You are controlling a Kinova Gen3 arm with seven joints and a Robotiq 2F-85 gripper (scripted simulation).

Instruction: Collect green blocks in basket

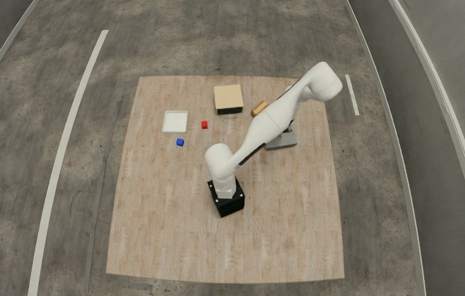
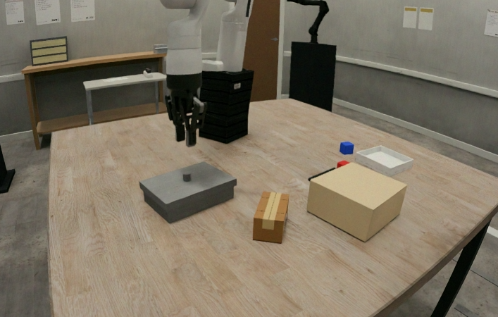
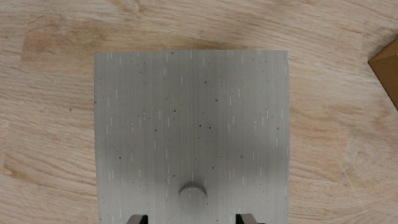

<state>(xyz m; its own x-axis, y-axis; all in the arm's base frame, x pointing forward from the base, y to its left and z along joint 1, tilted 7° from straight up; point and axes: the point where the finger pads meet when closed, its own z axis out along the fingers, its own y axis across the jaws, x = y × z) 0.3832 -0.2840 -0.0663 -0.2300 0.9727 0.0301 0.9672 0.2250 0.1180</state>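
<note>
Right now the lid is 110 mm below my hand. Also, from my hand: small cardboard box (180 mm ahead, 120 mm below, 110 mm to the left); then grey metal box (130 mm below); then drawer (310 mm to the left, 220 mm ahead, 120 mm below).
</note>
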